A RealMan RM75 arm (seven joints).
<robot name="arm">
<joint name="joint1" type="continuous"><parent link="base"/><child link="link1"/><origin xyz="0 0 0.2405"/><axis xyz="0 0 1"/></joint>
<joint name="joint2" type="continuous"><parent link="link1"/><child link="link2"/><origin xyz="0 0 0"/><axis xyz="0 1 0"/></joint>
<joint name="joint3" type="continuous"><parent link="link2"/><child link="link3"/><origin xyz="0 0 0.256"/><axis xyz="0 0 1"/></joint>
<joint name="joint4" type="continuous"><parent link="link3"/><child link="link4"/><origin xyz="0 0 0"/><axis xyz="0 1 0"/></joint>
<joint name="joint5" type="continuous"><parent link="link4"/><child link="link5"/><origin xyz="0 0 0.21"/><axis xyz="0 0 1"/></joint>
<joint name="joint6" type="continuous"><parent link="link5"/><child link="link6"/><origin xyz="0 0 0"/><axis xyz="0 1 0"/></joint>
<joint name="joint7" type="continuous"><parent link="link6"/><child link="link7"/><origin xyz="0 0 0.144"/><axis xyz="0 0 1"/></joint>
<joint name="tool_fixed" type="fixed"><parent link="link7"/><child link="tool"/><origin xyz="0 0 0"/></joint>
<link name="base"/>
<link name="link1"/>
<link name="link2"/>
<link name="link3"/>
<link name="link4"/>
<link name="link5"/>
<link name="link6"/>
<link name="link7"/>
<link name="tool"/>
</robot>
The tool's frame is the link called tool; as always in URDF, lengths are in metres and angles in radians. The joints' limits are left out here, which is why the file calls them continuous.
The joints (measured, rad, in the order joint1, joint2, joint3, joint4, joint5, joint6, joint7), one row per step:
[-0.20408 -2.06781 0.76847 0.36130 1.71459 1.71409 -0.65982]
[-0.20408 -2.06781 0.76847 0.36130 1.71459 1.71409 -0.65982]
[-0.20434 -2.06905 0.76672 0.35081 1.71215 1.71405 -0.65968]
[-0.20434 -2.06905 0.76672 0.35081 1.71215 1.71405 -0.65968]
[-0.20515 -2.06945 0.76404 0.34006 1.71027 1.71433 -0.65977]
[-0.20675 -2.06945 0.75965 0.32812 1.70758 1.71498 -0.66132]
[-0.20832 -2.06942 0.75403 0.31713 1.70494 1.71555 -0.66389]
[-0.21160 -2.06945 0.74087 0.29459 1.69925 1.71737 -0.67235]
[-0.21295 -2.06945 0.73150 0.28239 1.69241 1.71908 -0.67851]
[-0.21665 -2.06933 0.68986 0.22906 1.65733 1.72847 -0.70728]
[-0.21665 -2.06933 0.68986 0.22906 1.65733 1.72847 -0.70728]
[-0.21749 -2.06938 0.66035 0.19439 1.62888 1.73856 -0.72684]
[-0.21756 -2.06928 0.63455 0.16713 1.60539 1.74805 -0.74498]
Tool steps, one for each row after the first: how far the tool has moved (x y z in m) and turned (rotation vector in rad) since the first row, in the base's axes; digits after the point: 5 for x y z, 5 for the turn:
[0.00000 0.00000 0.00000 0.00000 0.00000 0.00000]
[0.00030 -0.00096 -0.00147 -0.00146 -0.00916 0.00746]
[0.00030 -0.00096 -0.00147 -0.00146 -0.00916 0.00746]
[0.00049 -0.00174 -0.00260 -0.00275 -0.01794 0.01479]
[0.00073 -0.00221 -0.00345 -0.00324 -0.02872 0.02377]
[0.00090 -0.00247 -0.00404 -0.00282 -0.03954 0.03346]
[0.00135 -0.00284 -0.00502 -0.00225 -0.06444 0.05561]
[0.00157 -0.00265 -0.00490 0.00232 -0.08133 0.07037]
[0.00235 -0.00199 -0.00355 0.02662 -0.16067 0.13714]
[0.00235 -0.00199 -0.00355 0.02662 -0.16067 0.13714]
[0.00290 -0.00153 -0.00155 0.04919 -0.21928 0.18083]
[0.00315 -0.00114 0.00066 0.06900 -0.26932 0.21653]

